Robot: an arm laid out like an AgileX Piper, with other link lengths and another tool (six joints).
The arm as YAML. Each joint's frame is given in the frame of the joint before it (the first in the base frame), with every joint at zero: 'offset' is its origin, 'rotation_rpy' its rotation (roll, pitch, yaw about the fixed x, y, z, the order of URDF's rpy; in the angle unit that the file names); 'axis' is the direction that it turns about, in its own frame. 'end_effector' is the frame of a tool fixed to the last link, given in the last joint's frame.
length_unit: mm
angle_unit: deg
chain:
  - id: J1
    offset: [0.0, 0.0, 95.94]
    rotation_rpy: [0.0, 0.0, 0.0]
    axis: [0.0, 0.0, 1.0]
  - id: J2
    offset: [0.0, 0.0, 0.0]
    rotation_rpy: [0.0, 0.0, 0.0]
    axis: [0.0, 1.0, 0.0]
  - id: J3
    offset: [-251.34, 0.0, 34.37]
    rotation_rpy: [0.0, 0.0, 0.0]
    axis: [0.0, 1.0, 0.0]
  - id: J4
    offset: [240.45, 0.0, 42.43]
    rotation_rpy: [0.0, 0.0, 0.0]
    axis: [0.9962, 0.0, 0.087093]
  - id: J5
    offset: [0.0, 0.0, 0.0]
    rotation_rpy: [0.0, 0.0, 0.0]
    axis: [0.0, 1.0, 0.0]
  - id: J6
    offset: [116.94, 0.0, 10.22]
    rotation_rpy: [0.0, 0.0, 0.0]
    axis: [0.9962, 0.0, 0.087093]
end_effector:
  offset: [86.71, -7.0, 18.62]
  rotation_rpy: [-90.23, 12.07, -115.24]
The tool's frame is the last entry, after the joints.
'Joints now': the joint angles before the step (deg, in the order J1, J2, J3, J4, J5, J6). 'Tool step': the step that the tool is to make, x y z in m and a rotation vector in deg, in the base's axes. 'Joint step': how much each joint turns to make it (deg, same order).
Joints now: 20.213, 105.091, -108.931, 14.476, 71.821, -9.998
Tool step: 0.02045, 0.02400, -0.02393, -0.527, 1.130, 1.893
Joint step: 1.935, 8.013, -6.654, -0.088, -0.118, 0.000
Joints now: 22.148, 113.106, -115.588, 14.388, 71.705, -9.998
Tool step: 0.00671, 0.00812, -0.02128, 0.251, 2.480, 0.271
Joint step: 0.140, 3.876, -1.675, 1.177, -0.001, 0.000
